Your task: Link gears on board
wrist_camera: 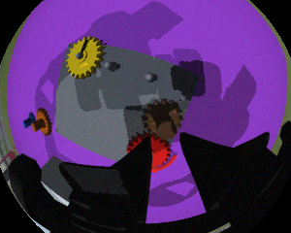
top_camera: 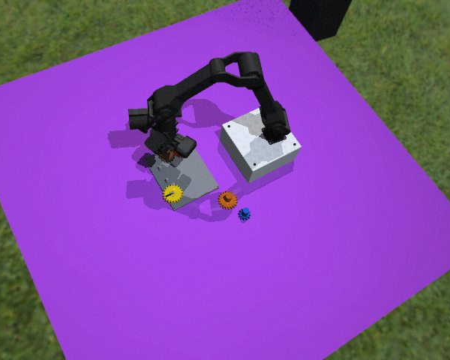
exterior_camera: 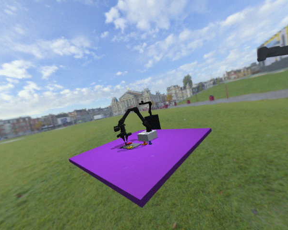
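The brown gear is 30 mm below my gripper tip. From my gripper tip the other things lie so: red gear (50 mm behind, 40 mm below, 10 mm to the right); then yellow gear (140 mm to the left, 40 mm below, 40 mm ahead); then orange gear (220 mm to the left, 120 mm behind, 40 mm below).
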